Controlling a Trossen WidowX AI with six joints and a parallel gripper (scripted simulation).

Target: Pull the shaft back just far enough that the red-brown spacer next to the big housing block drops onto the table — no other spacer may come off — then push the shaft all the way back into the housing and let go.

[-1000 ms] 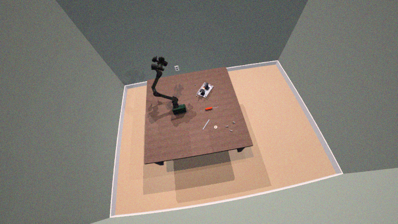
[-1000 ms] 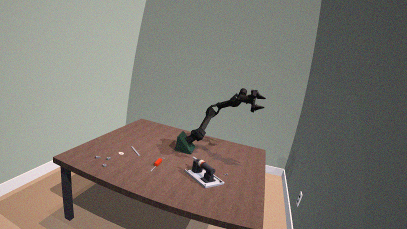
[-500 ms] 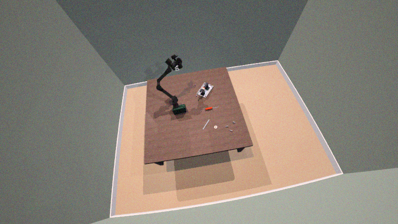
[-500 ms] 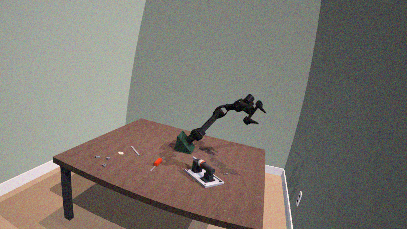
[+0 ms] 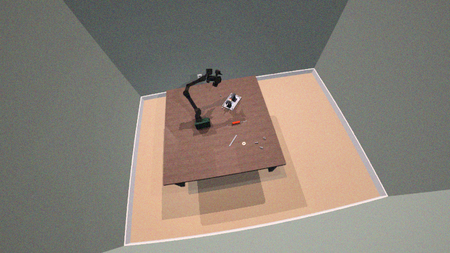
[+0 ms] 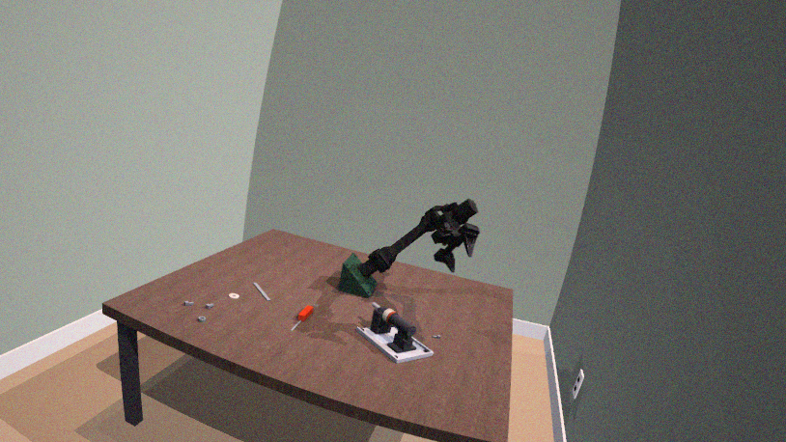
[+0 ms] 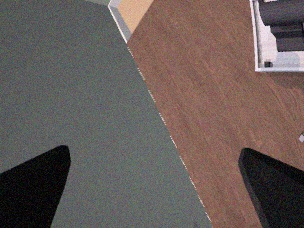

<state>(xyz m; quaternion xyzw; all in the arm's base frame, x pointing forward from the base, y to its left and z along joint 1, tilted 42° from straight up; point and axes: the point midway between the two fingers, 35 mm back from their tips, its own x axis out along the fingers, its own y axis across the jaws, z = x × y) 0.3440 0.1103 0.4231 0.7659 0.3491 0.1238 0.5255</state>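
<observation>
My gripper tip is now 5 cm short of the shaft, 19 cm to the left of it and 21 cm above it. The rest, counted from my gripper tip: red-brown spacer: 6 cm ahead, 18 cm to the right, 21 cm below; then orange-handled screwdriver: 10 cm ahead, 47 cm to the right, 29 cm below.
</observation>
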